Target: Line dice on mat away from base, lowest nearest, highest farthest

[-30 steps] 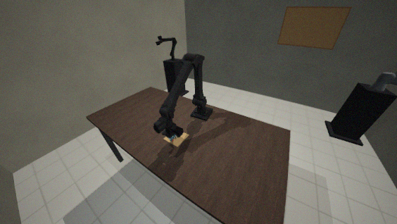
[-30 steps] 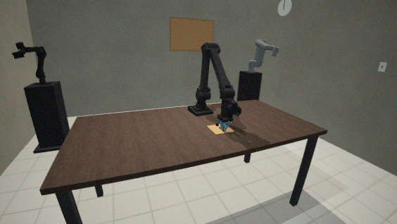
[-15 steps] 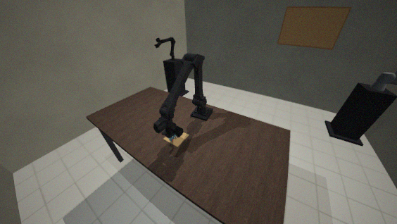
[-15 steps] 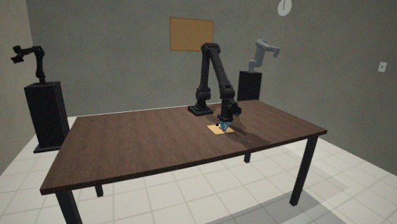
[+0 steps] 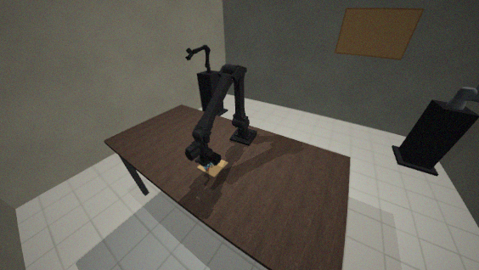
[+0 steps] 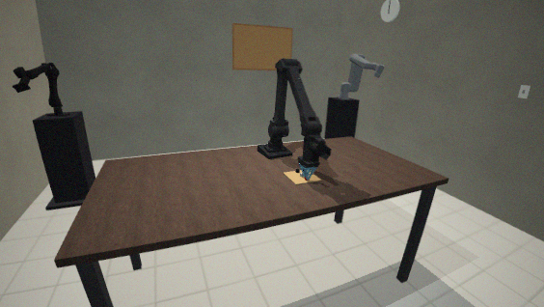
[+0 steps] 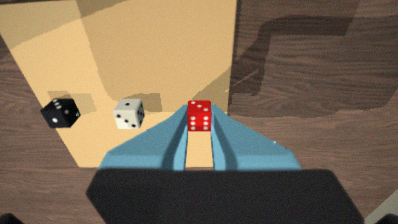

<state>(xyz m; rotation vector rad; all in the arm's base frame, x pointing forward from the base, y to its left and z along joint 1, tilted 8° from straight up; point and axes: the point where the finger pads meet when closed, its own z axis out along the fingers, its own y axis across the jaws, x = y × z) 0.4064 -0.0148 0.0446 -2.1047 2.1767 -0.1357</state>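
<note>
My gripper is now right at the red die. Round my hand: white die: 5 cm behind, 1 cm below; then black die: 10 cm behind, 1 cm below; then tan mat: 5 cm behind, 2 cm below.
</note>
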